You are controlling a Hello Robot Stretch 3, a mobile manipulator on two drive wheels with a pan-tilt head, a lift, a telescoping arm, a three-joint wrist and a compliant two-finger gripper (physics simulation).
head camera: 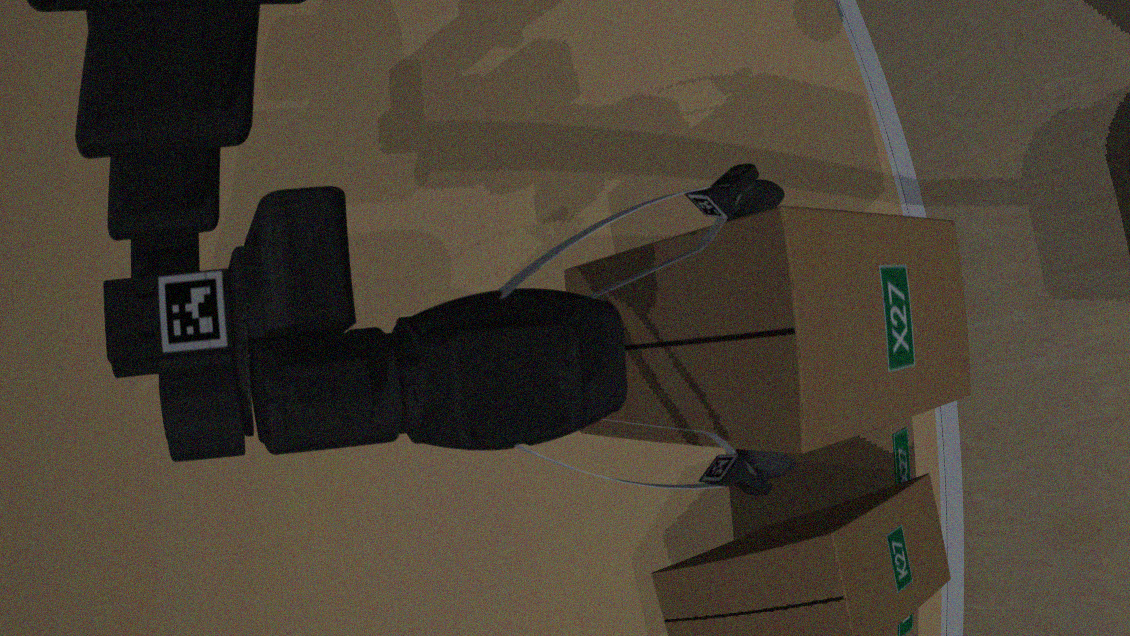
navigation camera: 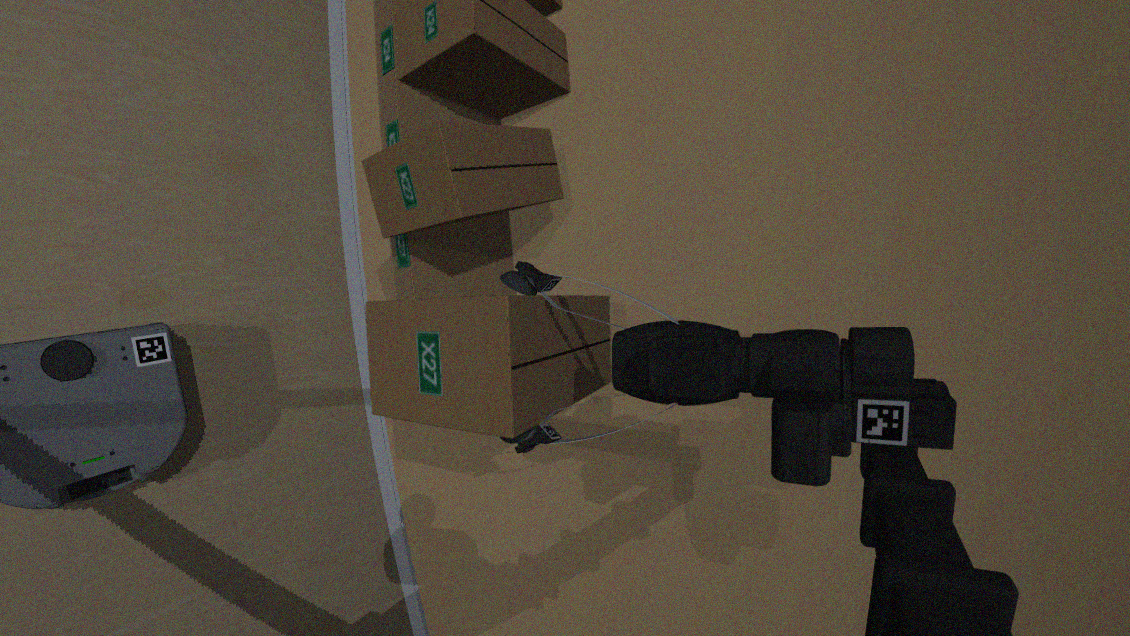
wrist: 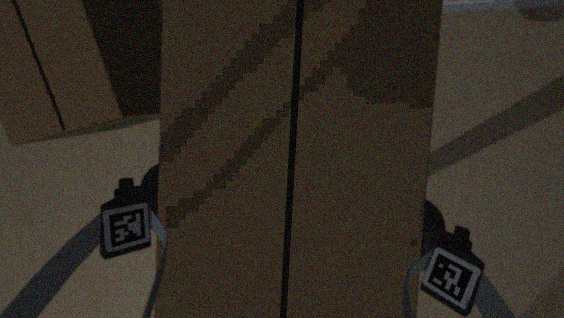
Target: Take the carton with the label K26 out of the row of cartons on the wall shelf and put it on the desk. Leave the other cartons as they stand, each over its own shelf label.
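Frame: origin at the robot's base, x left, y back, z up, level; metres.
Seen in the pictures: robot's base, link origin: (navigation camera: 69, 358).
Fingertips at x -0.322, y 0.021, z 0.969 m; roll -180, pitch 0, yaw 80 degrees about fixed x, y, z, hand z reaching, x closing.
Offsets run from my fingertips to a thing's top centre. Level surfaces: height alone.
My gripper (head camera: 751, 331) (navigation camera: 529, 359) (wrist: 289, 205) is shut on a tall brown carton {dx -0.053, dy +0.004, dz +0.059 m} (head camera: 838, 252) (navigation camera: 474, 319) (wrist: 360, 200) labelled X27, with one fingertip against each side. I cannot tell whether this carton touches the shelf board {dz -0.280 m} (navigation camera: 454, 286). The K27 carton {dx -0.168, dy -0.242, dz -0.100 m} (head camera: 759, 576) (navigation camera: 506, 181) stands askew beside it, apart from it. Another carton {dx -0.238, dy -0.479, dz -0.100 m} (navigation camera: 450, 59), its label too blurred to read surely, stands further along the row in the navigation view. I cannot make out the label K26 in these views. The desk does not show recognisably.
Green shelf labels (head camera: 901, 455) (navigation camera: 386, 49) run along the board's front. A pale strip (head camera: 885, 118) (navigation camera: 341, 118) runs beside the row. My grey base (navigation camera: 118, 395) stands at the left of the navigation view, and my black arm (head camera: 170, 79) (navigation camera: 909, 505) reaches in toward the cartons.
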